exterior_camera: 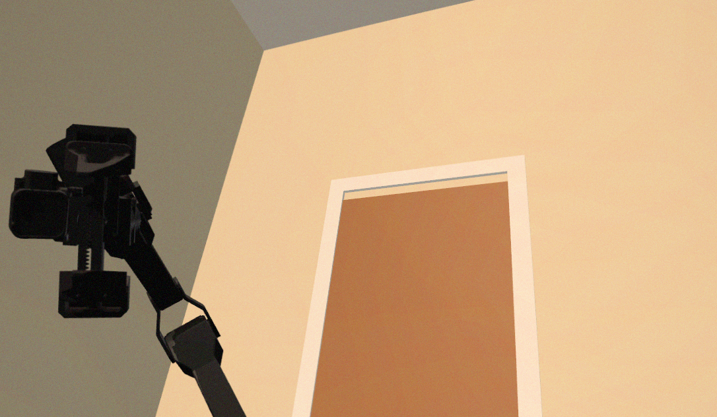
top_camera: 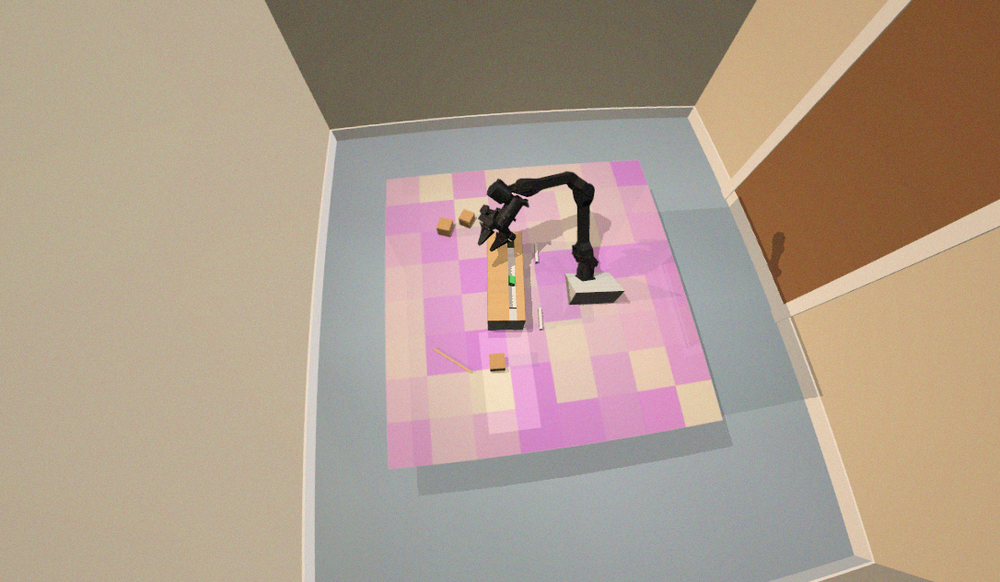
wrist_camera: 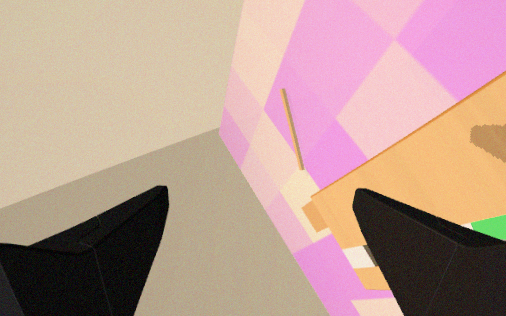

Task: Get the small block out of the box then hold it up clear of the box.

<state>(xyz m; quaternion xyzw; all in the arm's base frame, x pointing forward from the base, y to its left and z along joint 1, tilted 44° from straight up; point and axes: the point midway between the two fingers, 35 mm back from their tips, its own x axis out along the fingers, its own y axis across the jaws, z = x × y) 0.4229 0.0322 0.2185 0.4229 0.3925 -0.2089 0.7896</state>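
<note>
My gripper tip is now 11 cm past the long tan box, 6 cm to the right of it and 22 cm above it. From my gripper tip the other things lie so: green block 9 cm behind, 6 cm to the left, 20 cm below; then thin stick 21 cm ahead, 31 cm to the left, 28 cm below.
</note>
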